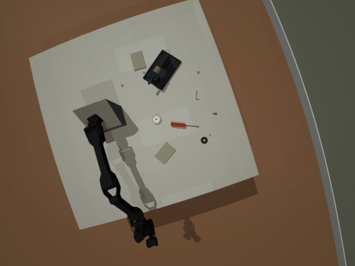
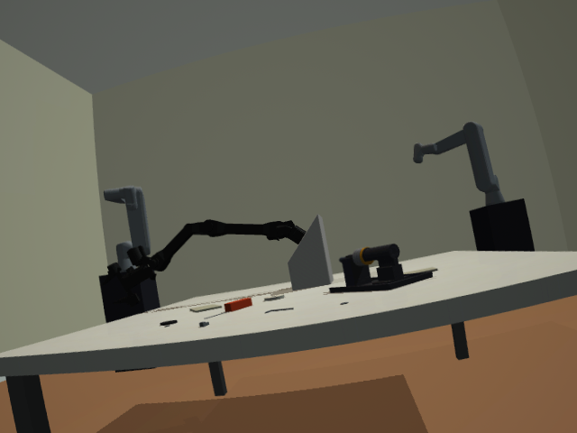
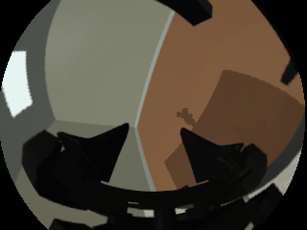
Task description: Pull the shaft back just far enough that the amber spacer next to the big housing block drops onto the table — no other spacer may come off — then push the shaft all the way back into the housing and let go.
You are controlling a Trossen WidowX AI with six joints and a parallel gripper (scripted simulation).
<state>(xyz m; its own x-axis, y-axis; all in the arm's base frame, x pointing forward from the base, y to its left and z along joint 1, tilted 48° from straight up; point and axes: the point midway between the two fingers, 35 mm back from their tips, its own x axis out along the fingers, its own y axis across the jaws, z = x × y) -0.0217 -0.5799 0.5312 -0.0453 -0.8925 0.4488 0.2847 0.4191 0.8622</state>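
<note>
Right now my gripper tip is 420 mm short of the dark shaft, 930 mm to the right of it and 10 mm above it. Round my gripper tip: red-handled screwdriver: 470 mm ahead, 580 mm to the left, 80 mm below; then black fixture plate: 490 mm ahead, 980 mm to the left, 40 mm below; then amber spacer: 460 mm ahead, 960 mm to the left, 10 mm below.
</note>
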